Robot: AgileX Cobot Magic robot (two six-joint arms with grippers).
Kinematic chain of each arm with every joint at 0, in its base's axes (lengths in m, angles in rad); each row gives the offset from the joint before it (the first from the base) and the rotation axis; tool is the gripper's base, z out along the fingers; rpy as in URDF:
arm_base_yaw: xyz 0 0 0.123 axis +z
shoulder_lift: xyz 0 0 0 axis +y
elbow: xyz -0.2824 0 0.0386 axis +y
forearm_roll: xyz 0.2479 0 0.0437 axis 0.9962 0 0.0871
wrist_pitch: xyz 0 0 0 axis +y
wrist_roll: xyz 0.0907 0 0.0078 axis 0.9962 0 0.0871
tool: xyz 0 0 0 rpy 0 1.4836 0
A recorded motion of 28 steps. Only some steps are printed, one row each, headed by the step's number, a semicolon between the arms.
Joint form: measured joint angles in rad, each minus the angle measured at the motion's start. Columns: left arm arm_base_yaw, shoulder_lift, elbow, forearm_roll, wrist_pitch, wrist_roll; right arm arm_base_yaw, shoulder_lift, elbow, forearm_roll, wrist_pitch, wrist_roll.
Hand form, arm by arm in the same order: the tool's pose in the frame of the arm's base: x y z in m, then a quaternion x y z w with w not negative. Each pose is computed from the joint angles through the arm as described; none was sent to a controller.
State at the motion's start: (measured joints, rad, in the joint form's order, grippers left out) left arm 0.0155 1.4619 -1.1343 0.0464 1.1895 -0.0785; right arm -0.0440 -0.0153 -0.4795 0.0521 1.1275 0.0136
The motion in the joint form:
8: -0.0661 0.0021 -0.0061 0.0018 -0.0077 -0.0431; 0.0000 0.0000 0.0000 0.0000 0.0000 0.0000
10: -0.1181 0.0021 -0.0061 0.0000 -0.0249 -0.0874; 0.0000 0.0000 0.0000 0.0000 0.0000 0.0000
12: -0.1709 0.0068 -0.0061 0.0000 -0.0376 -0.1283; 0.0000 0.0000 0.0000 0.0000 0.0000 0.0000
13: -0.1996 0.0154 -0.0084 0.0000 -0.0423 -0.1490; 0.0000 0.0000 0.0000 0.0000 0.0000 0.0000
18: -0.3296 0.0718 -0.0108 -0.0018 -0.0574 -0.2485; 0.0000 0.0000 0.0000 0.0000 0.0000 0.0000
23: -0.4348 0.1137 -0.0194 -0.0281 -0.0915 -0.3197; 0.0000 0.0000 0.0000 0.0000 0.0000 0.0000
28: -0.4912 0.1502 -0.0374 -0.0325 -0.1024 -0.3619; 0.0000 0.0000 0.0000 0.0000 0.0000 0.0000
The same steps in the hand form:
8: 0.2708 -0.0096 0.2806 -0.02797 0.99644 0.01629 0.07789; -0.0077 0.0046 0.2662 0.02328 0.87084 0.01853 0.49066
10: 0.2714 -0.0240 0.2809 -0.02420 0.99586 0.01047 0.08695; -0.0077 0.0046 0.2662 0.02328 0.87084 0.01853 0.49066
12: 0.2717 -0.0387 0.2798 -0.01807 0.99565 0.00560 0.09126; -0.0077 0.0046 0.2662 0.02328 0.87084 0.01853 0.49066
13: 0.2725 -0.0468 0.2781 -0.01397 0.99579 0.00347 0.09058; -0.0077 0.0046 0.2662 0.02328 0.87084 0.01853 0.49066
18: 0.2736 -0.0850 0.2630 0.00163 0.99743 -0.00188 0.07163; -0.0077 0.0046 0.2662 0.02328 0.87084 0.01853 0.49066
23: 0.2713 -0.1193 0.2534 0.01412 0.99748 -0.01970 0.06665; -0.0077 0.0046 0.2662 0.02328 0.87084 0.01853 0.49066
28: 0.2715 -0.1386 0.2471 0.02043 0.99764 -0.02314 0.06128; -0.0077 0.0046 0.2662 0.02328 0.87084 0.01853 0.49066

